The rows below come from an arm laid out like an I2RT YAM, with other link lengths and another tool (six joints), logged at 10 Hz.
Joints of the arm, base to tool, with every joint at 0 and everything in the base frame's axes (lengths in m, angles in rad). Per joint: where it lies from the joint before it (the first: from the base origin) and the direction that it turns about. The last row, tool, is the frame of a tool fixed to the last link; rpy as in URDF.
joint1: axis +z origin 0 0 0.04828
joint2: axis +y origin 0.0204 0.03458 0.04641
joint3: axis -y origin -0.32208 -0.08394 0
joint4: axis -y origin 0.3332 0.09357 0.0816
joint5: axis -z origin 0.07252 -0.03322 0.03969
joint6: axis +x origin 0.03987 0 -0.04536
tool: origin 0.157 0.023 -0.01 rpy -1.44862 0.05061 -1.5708
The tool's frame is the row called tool.
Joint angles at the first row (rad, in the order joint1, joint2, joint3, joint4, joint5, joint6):
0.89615, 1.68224, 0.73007, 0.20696, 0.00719, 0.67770
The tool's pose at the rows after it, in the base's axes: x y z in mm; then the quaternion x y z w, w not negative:
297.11, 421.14, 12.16, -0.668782, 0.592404, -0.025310, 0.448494
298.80, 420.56, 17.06, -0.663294, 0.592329, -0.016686, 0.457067
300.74, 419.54, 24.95, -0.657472, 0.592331, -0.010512, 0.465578
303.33, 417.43, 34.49, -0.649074, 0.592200, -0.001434, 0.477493
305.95, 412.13, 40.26, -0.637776, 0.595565, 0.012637, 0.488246
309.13, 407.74, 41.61, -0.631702, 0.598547, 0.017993, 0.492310
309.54, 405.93, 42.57, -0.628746, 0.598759, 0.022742, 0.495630
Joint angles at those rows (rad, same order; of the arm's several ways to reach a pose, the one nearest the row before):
0.88685, 1.67245, 0.72233, 0.21760, -0.00331, 0.67951
0.87538, 1.66291, 0.71317, 0.23715, -0.02495, 0.68406
0.86520, 1.64554, 0.70710, 0.24564, -0.04092, 0.68866
0.84960, 1.62408, 0.69554, 0.26361, -0.06511, 0.69554
0.82513, 1.60647, 0.67324, 0.29451, -0.10191, 0.71054
0.80776, 1.60104, 0.66234, 0.30986, -0.12039, 0.71637
0.79972, 1.59732, 0.65385, 0.32263, -0.13370, 0.71981

